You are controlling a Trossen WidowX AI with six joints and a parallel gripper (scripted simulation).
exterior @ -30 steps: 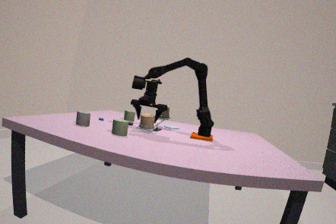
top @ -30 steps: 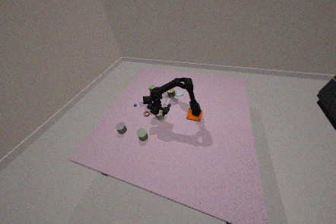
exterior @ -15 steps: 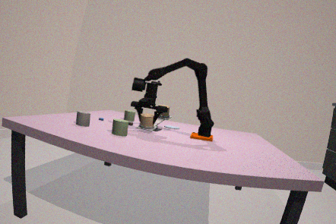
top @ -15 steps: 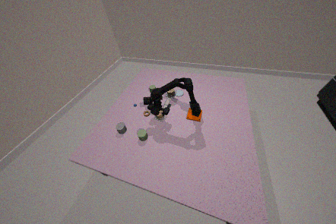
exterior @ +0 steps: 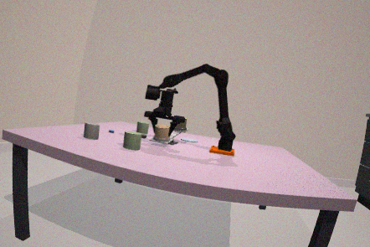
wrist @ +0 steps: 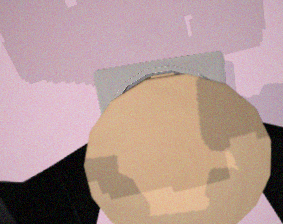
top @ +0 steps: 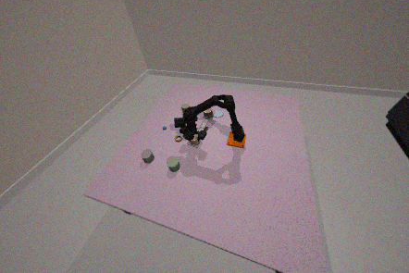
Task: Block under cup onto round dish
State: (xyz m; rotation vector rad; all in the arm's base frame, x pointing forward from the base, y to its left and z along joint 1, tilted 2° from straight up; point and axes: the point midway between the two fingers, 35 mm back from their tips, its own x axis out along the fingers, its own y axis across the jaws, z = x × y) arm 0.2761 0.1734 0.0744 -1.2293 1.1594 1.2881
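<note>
Now: gripper tip 1 cm short of the balance, 14 cm to the left of it and 1 cm above it. The rest, counted from my gripper tip: cup 2 cm to the left, 1 cm above; small blue piece 32 cm ahead, 3 cm to the right, 5 cm below; grey block 1 cm below.
</note>
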